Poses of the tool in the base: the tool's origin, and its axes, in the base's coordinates. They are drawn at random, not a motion.
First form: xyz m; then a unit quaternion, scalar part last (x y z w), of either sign.
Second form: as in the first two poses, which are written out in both.
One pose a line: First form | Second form
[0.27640, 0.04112, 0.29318, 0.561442, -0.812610, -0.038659, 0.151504] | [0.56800, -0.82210, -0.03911, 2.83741, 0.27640, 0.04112, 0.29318]
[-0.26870, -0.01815, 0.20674, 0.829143, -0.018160, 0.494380, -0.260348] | [-0.85876, 0.01881, -0.51204, 2.61483, -0.26870, -0.01815, 0.20674]
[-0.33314, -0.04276, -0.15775, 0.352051, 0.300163, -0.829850, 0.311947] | [0.37054, 0.31593, -0.87343, 2.50711, -0.33314, -0.04276, -0.15775]
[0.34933, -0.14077, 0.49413, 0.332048, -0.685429, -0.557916, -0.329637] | [-0.35171, 0.72601, 0.59095, 2.46975, 0.34933, -0.14077, 0.49413]
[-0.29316, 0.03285, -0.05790, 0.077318, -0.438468, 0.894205, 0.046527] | [0.07740, -0.43894, 0.89517, 3.04851, -0.29316, 0.03285, -0.05790]
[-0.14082, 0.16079, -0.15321, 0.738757, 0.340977, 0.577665, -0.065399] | [-0.74034, -0.34171, -0.57890, 3.01070, -0.14082, 0.16079, -0.15321]
